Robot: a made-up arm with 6 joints.
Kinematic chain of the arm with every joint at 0, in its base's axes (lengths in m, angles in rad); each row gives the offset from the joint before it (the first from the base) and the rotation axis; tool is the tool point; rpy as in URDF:
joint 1: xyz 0 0 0.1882 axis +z
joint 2: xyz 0 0 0 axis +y
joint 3: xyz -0.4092 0 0.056 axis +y
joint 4: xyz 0.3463 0 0.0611 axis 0.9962 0 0.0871
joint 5: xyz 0 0 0 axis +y
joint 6: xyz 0.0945 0 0.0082 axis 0.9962 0 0.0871
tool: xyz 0 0 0 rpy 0 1.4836 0
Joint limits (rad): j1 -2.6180..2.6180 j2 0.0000..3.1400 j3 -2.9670..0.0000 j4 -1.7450..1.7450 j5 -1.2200..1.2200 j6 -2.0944..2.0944
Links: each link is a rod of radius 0.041 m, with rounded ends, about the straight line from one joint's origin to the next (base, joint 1, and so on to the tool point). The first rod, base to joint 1, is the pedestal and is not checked.
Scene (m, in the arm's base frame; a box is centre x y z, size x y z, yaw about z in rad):
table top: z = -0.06
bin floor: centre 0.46 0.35 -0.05 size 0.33 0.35 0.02 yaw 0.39
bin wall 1: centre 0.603 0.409 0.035 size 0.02 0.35 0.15 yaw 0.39
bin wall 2: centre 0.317 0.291 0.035 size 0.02 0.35 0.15 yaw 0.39
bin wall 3: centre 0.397 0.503 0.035 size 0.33 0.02 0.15 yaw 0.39
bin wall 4: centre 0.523 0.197 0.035 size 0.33 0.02 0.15 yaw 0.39
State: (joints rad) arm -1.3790 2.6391 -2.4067 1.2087 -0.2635 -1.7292
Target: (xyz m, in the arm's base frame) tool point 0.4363 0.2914 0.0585
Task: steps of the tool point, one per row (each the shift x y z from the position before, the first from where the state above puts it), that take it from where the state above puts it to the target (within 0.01 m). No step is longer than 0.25 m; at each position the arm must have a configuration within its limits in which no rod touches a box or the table.
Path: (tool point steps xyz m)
1: 0.2139 0.0881 -0.0068
2: 0.1707 0.1477 -0.0082
3: 0.1108 0.1879 -0.0091
4: 0.0424 0.2047 -0.0100
5: -0.0257 0.1966 -0.0107
6: -0.0844 0.1660 -0.0110
7: -0.1267 0.1181 -0.0110
8: 0.0070 0.0043 -0.0925
9: -0.0070 -0.0043 -0.0935

